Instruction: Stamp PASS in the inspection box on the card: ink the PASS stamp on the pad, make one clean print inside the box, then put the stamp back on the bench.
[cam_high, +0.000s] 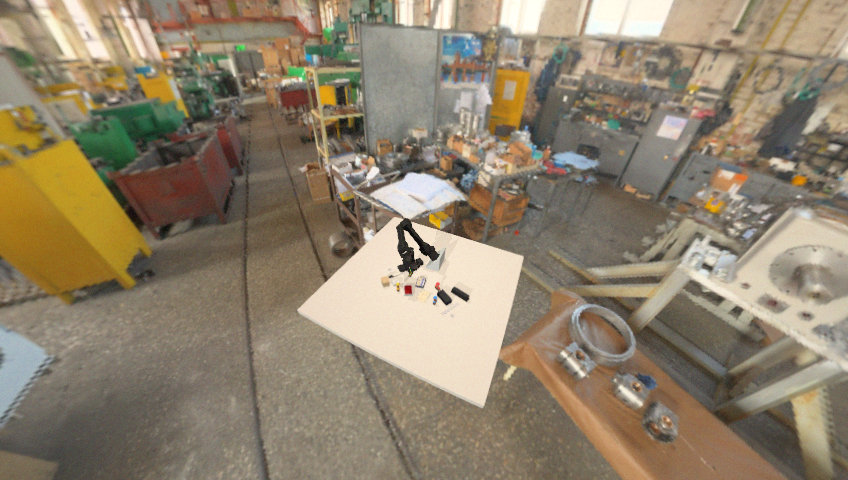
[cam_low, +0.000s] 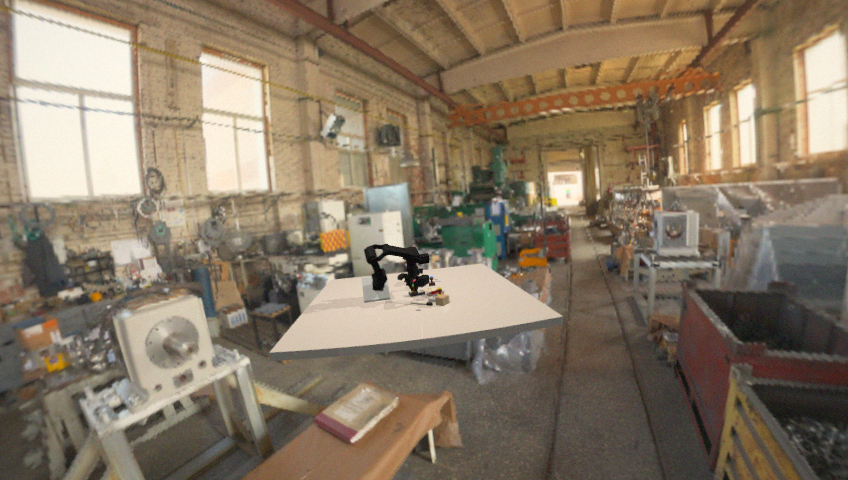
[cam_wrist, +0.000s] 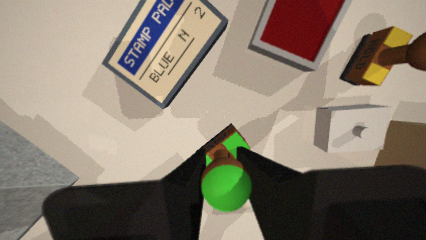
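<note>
Right now the green-knobbed stamp is right at my gripper tip. The rest, counted from my gripper tip: blue stamp-pad tin (90 mm to the left, 40 mm below, 10 mm ahead); then marker pen (120 mm to the right, 50 mm ahead, 40 mm below); then grey block (110 mm ahead, 70 mm to the right, 30 mm below).
</note>
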